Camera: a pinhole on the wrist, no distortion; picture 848 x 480 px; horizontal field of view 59.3 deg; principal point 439.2 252.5 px. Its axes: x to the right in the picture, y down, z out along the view. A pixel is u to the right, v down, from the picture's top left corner.
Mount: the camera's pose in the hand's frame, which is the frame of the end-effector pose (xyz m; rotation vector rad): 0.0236 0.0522 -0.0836 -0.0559 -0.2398 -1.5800
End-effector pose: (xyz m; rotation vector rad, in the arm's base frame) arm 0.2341 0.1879 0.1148 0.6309 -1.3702 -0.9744
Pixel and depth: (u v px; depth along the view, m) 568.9 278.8 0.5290
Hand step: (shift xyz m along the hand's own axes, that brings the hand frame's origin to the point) -0.0208 0.0607 0.4518
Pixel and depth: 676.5 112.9 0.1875
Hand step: -0.0344 0.0288 0.1063
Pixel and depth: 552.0 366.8 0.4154
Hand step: 0.0377 0.0679 0.3408
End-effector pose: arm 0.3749 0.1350 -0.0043 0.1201 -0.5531 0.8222
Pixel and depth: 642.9 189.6 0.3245
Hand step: -0.0431 0.0260 0.2462
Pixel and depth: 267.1 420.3 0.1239
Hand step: 0.0379 0.1034 0.0352
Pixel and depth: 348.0 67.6 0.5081
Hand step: -0.1581 0.2091 0.3858
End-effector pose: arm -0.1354 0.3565 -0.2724 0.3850 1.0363 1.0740
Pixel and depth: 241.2 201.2 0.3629
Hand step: -0.0401 0.2151 0.2496
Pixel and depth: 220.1 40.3 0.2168
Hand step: -0.0608 0.1558 0.1088
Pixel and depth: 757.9 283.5 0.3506
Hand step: -0.0061 -0.0296 0.2880
